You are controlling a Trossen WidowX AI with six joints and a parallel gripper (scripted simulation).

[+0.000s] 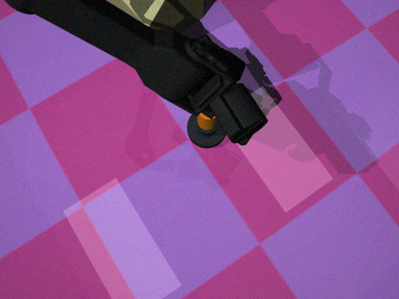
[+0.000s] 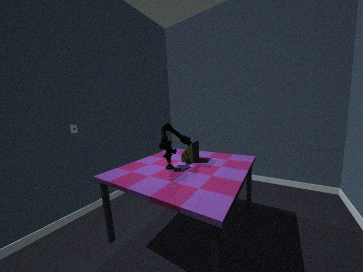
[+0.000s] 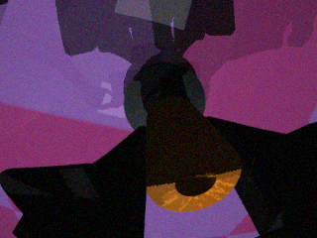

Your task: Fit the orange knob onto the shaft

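Right now my gripper tip is 20 mm below the orange knob. Round my gripper tip: dark round pedestal 40 mm below.
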